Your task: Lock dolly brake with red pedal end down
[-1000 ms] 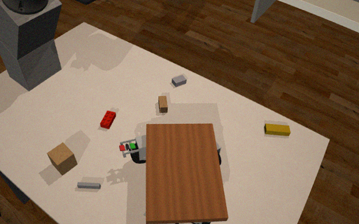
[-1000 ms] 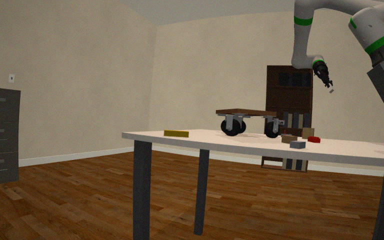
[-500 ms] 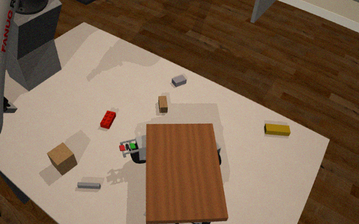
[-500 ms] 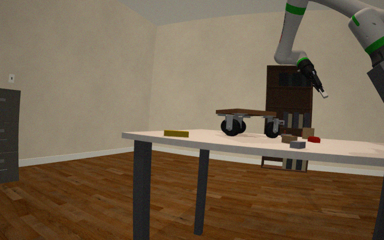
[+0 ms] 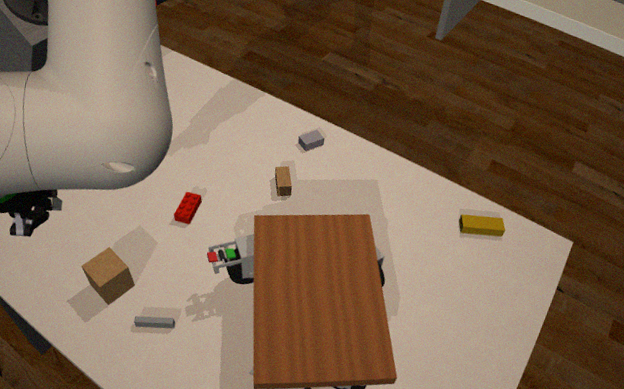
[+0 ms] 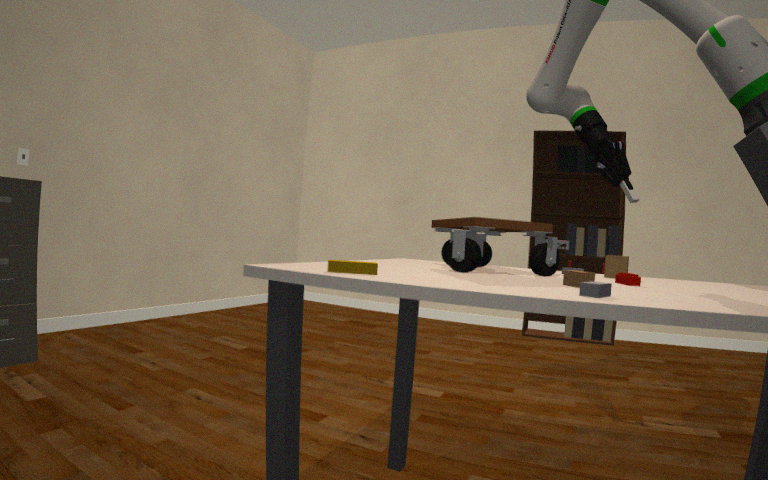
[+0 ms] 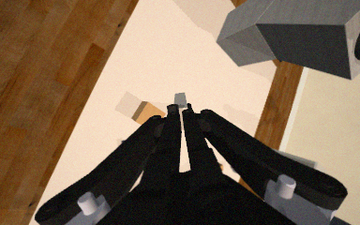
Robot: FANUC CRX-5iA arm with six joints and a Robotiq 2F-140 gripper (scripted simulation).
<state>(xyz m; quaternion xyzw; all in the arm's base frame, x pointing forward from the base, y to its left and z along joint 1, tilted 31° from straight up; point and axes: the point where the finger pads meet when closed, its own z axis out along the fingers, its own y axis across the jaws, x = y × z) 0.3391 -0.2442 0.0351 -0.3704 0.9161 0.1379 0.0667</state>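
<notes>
My gripper is now 18 cm short of the brake pedal, 17 cm to the right of it and 16 cm above it. Also, from my hand: grey bar: 23 cm below, 15 cm ahead, 3 cm to the left; then tan cube: 21 cm below, 3 cm to the left, 3 cm ahead; then red brick: 25 cm to the left, 22 cm below, 1 cm ahead.
</notes>
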